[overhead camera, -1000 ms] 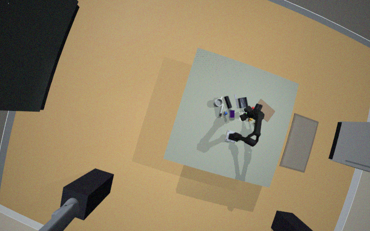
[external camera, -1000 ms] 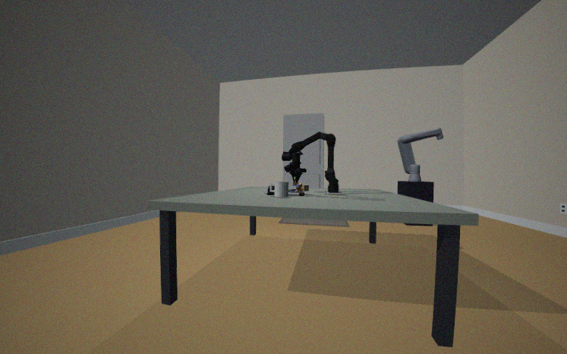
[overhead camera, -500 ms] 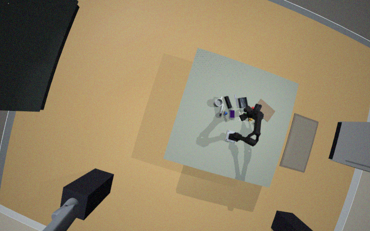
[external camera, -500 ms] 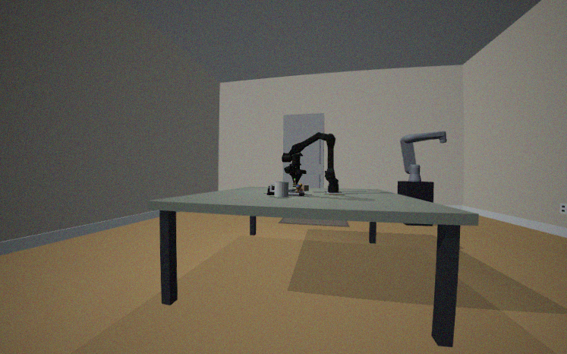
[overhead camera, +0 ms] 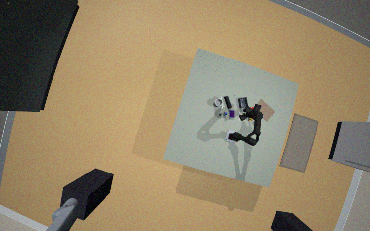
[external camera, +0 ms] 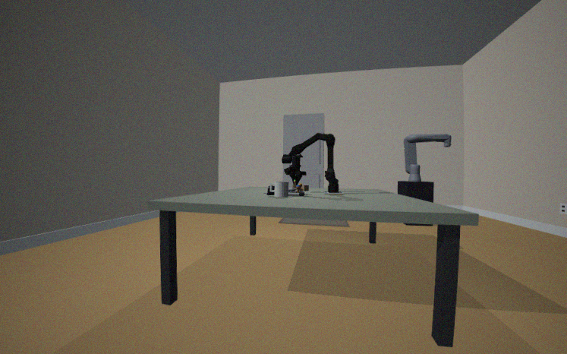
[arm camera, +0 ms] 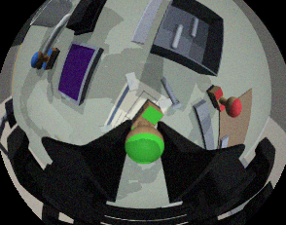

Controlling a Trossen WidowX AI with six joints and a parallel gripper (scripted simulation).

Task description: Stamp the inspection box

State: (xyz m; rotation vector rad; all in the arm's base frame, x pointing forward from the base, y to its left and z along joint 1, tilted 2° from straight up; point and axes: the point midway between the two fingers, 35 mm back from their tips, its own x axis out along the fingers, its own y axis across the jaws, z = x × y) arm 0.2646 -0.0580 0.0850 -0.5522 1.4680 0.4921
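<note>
Right now the white card is 2 cm behind my gripper tip and 5 cm below it. Round my gripper tip: red-knobbed stamp: 10 cm ahead, 8 cm to the right, 3 cm below; then green-knobbed stamp: right at my gripper tip; then purple ink pad: 2 cm behind, 12 cm to the left, 5 cm below.
</note>
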